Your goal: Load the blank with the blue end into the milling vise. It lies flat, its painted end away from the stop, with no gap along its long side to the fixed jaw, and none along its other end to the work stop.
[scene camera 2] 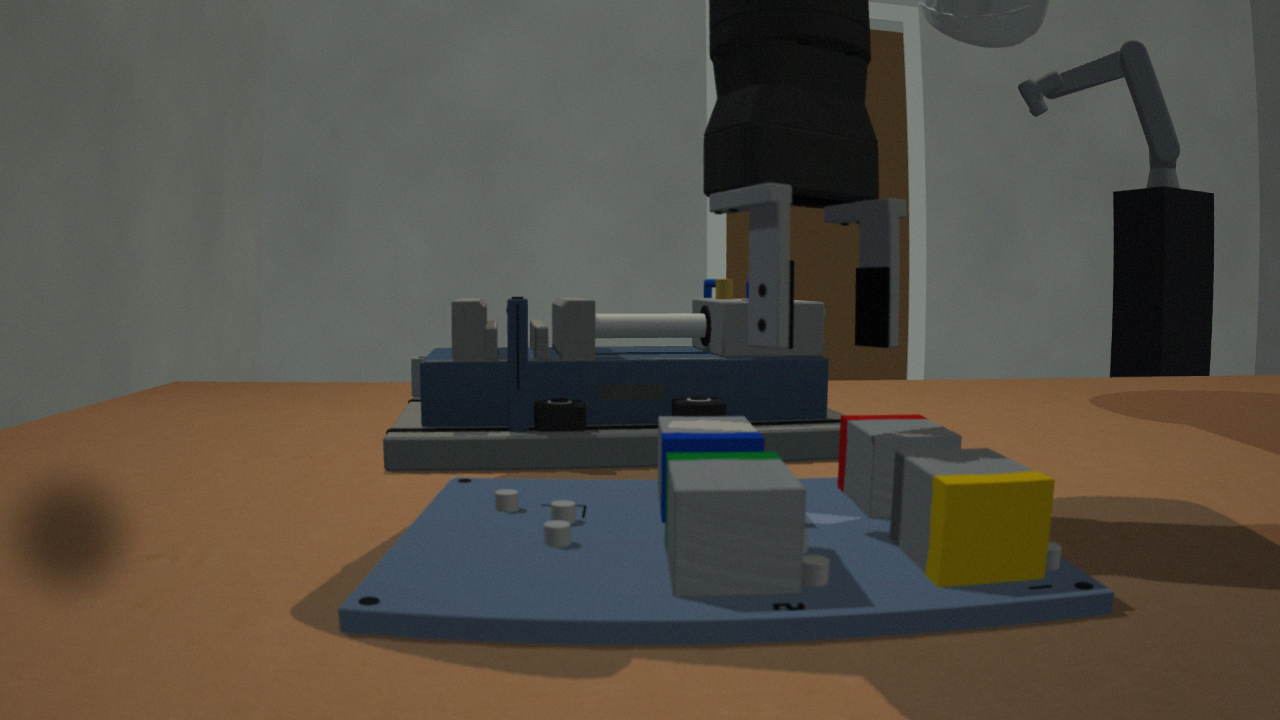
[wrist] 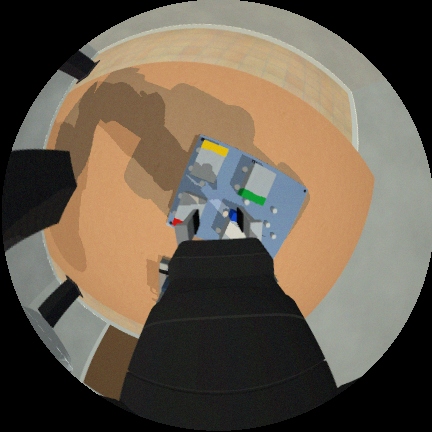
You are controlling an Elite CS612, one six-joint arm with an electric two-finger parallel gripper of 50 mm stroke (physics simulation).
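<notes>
The blank with the blue end lies on the blue tray, behind the green-ended blank in the scene view. In the wrist view its blue end shows beside the right finger, which partly hides the blank. My gripper is open and empty, pointing down above the level of the blanks. The milling vise stands behind the tray. Its two upright jaws are apart, with a narrow blue upright post in front of the space between them. In the wrist view the arm mostly hides the vise.
The green-ended blank, the yellow-ended blank and the red-ended blank also lie on the tray. Short pegs stand on it. A rod joins the right jaw to a grey block at the vise's right.
</notes>
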